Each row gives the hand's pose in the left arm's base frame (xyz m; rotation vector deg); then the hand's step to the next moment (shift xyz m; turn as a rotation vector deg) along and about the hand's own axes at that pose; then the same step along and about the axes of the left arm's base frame.
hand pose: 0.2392 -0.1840 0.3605 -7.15 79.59 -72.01
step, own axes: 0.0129 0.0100 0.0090 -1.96 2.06 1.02
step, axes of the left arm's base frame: 0.0088 -0.0102 -0.0129 2.54 1.63 0.10
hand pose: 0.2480 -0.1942 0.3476 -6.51 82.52 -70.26
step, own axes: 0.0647 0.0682 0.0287 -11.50 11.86 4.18
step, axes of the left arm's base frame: 0.0396 -0.0303 -0.0847 13.40 10.53 0.31
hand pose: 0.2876 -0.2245 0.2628 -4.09 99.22 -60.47
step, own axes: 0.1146 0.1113 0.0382 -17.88 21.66 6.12
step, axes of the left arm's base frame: 0.0268 -0.0140 -0.1614 21.89 18.56 -1.66
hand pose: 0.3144 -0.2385 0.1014 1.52 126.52 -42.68
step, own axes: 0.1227 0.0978 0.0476 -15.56 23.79 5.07
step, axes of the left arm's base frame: -0.0276 0.0300 -0.1588 20.11 20.37 -3.80
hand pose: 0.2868 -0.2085 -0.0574 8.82 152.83 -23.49
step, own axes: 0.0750 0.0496 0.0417 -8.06 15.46 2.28
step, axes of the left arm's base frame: -0.0422 0.0374 -0.0815 10.82 13.64 -2.49
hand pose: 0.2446 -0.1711 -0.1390 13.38 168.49 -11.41
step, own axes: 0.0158 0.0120 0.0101 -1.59 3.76 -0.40
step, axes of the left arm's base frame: -0.0116 0.0125 -0.0143 2.11 3.51 0.25
